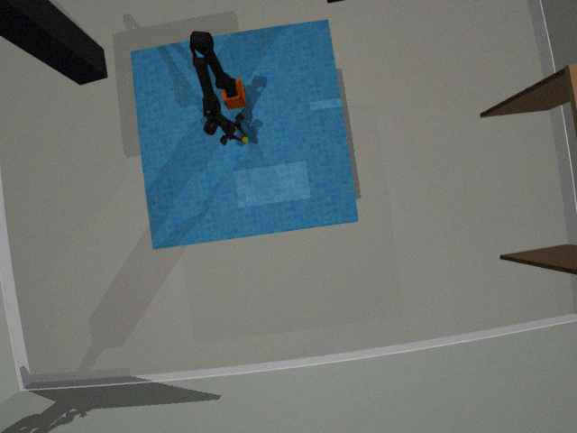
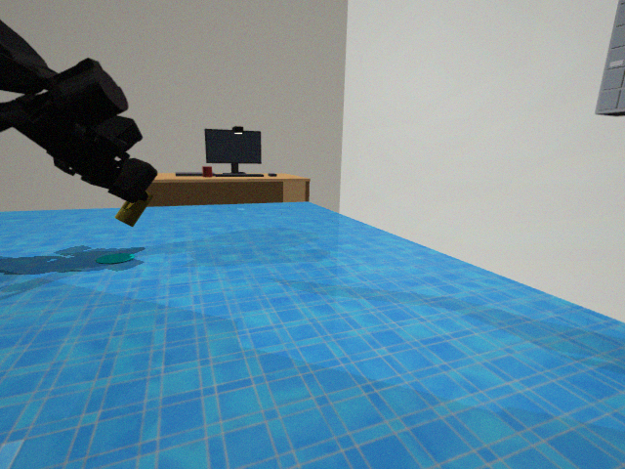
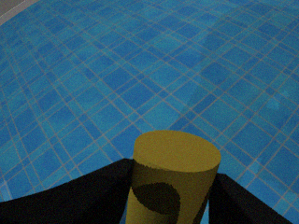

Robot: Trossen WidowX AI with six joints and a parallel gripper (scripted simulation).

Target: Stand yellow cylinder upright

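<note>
My gripper tip is now 11 cm above the cyan circle and 5 cm past it. The rest, counted from my gripper tip: yellow cylinder 2 cm below, 1 cm behind.
</note>
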